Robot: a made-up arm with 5 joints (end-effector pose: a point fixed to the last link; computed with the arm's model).
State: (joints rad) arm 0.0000 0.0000 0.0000 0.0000 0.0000
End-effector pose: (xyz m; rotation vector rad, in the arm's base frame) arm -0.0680 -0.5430 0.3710 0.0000 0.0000 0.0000
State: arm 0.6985 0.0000 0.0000 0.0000 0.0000
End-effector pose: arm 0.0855 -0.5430 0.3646 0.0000 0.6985 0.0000
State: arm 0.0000 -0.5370 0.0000 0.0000 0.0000
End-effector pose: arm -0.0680 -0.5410 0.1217 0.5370 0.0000 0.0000
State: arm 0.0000 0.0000 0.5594 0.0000 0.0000
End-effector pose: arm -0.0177 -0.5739 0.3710 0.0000 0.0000 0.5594
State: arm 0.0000 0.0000 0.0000 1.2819 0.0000
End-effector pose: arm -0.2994 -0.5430 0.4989 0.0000 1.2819 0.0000
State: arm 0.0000 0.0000 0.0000 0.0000 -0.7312
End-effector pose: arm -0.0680 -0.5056 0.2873 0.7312 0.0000 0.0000
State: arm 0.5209 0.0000 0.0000 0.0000 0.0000
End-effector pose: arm 0.0475 -0.5430 0.3765 0.0000 0.5209 0.0000
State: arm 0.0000 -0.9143 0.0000 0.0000 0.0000
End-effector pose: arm -0.0680 -0.4619 -0.0358 0.9143 0.0000 0.0000
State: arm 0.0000 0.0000 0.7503 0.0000 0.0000
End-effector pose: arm 0.0023 -0.5775 0.3710 0.0000 0.0000 0.7503
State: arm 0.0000 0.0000 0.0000 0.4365 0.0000
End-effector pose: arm -0.1634 -0.5430 0.3789 0.0000 0.4365 0.0000
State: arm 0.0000 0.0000 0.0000 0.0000 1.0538
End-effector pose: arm -0.0680 -0.4844 0.4858 -1.0538 0.0000 0.0000
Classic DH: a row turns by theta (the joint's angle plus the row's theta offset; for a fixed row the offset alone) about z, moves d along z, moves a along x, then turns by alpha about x. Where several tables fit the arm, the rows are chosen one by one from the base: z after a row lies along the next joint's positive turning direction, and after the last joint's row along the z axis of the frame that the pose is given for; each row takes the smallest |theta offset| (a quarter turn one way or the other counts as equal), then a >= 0, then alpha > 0; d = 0 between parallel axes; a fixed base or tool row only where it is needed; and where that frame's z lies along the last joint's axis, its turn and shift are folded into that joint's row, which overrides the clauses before.
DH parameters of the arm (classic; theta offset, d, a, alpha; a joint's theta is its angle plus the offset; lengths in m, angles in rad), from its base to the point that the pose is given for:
base (fixed): 0 0.157 0 -1.5708
joint 1: -1.5708 -0.089 0.093 1.5708
joint 2: -1.5708 -0.011 0.382 -1.5708
joint 3: -1.5708 0.34 0.109 1.5708
joint 4: -1.5708 0.056 0.212 -1.5708
joint 5: 1.5708 -0.03 0.128 -1.5708
tool (fixed): 1.5708 -0.007 0 0

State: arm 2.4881 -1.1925 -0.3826 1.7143 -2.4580
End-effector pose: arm 0.3241 -0.4471 0.2245 0.7501 0.2707 1.6918
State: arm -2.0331 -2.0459 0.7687 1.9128 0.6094
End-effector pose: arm 0.6002 -0.1360 0.3046 -1.6123 -1.4054 1.3766
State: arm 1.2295 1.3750 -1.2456 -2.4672 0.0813
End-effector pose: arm 0.5363 0.3443 0.4091 -0.8136 -1.8467 1.5829
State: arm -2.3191 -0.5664 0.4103 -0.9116 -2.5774
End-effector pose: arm -0.1600 -0.3438 0.0902 0.2121 -0.1548 -2.9169
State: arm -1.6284 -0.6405 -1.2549 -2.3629 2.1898
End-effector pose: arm -0.2752 -0.5803 0.2529 -0.4586 -0.5780 2.9829
